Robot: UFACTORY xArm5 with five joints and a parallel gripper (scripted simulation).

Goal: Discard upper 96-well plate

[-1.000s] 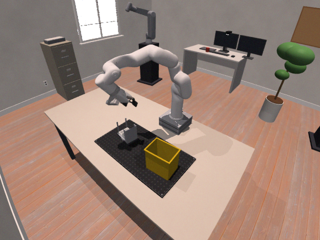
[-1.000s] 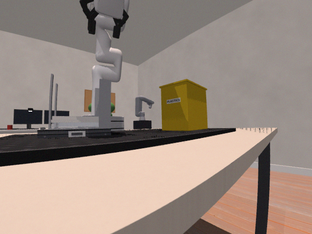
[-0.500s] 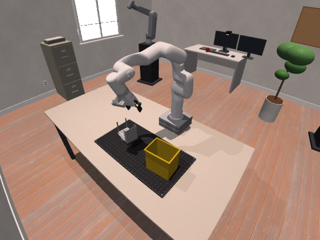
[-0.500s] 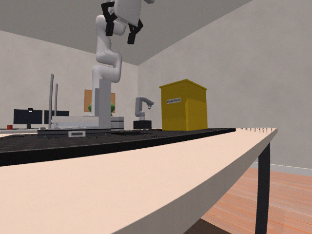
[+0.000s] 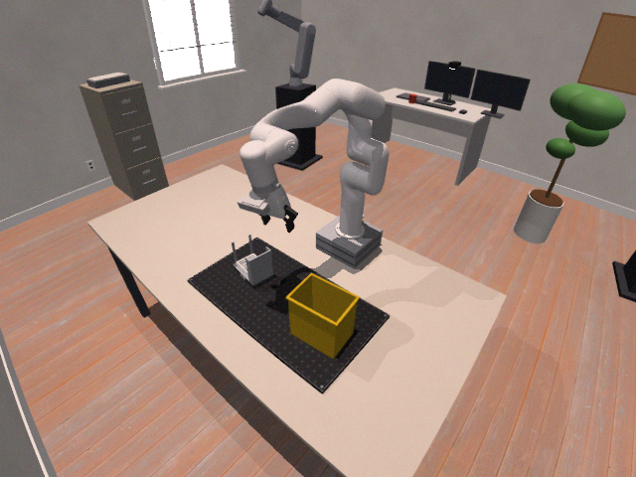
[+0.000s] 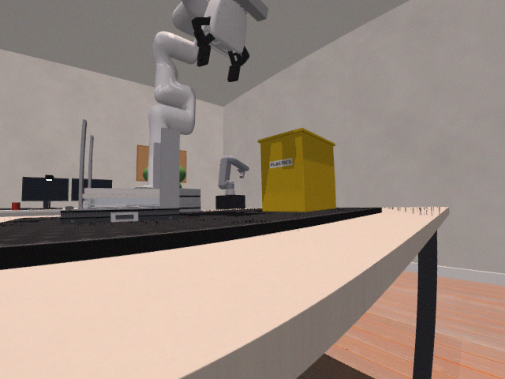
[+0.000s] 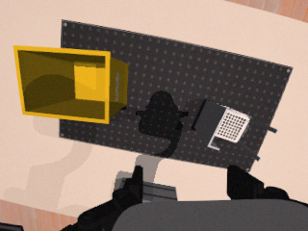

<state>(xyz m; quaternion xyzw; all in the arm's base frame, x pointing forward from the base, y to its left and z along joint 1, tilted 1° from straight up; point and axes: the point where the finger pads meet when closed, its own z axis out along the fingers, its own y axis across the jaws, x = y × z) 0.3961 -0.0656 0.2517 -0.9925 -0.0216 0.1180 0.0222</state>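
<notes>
Now: hand 20 mm past the 96-well plate, 170 mm to the left of it and 280 mm above it. Round my hand: yellow plastics bin 80 mm ahead, 210 mm to the left, 230 mm below.
</notes>
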